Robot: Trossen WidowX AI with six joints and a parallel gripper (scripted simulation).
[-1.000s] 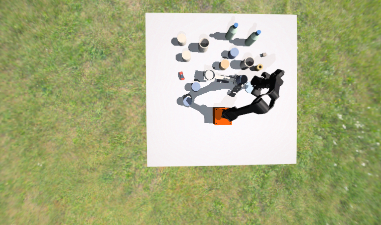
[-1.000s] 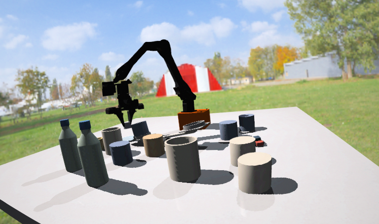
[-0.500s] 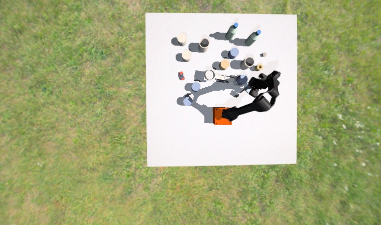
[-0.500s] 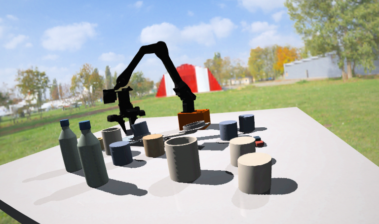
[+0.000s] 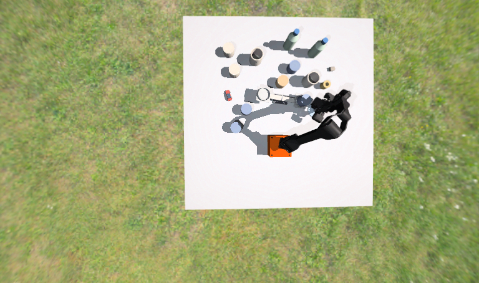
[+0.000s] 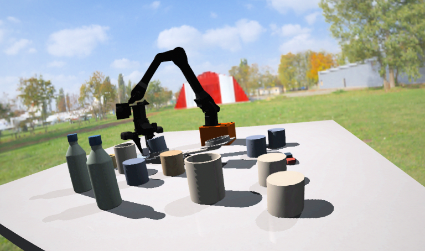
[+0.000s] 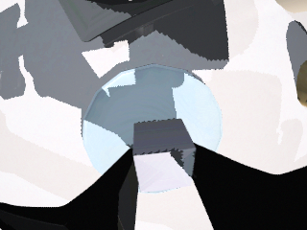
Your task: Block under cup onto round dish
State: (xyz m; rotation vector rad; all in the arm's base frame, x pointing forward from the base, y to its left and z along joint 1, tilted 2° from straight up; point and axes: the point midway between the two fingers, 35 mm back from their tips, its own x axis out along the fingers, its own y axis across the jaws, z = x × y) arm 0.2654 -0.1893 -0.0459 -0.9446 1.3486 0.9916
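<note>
Now: gripper tip right at the grey block. Round my gripper tip: red toy car: 30 mm behind, 600 mm to the left, 10 mm below; dark blue cup: 30 mm ahead, 100 mm to the left, 40 mm above; pale blue round dish: 20 mm below.
</note>
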